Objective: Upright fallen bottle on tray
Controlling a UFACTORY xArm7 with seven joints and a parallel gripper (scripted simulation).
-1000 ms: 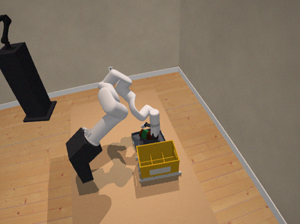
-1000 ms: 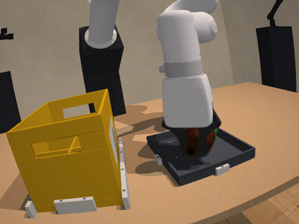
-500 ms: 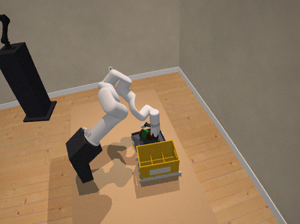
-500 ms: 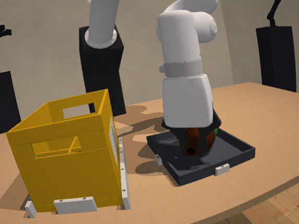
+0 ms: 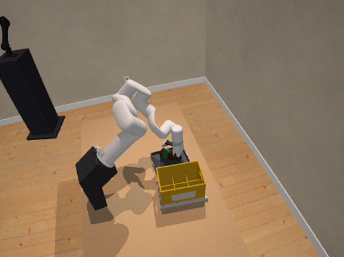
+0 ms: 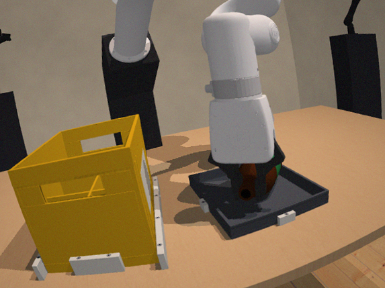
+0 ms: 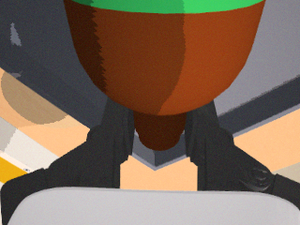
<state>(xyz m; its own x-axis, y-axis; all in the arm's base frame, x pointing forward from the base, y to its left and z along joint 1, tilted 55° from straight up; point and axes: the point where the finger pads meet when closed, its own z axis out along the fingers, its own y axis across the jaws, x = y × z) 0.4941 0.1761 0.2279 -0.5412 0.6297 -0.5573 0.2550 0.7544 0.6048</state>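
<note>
Right now my hand is 5 cm past the bottle and 2 cm to the right of it. Also, from my hand: yellow crate (26 cm to the right, 4 cm above); then tray (6 cm behind, 3 cm below, 2 cm to the left).
</note>
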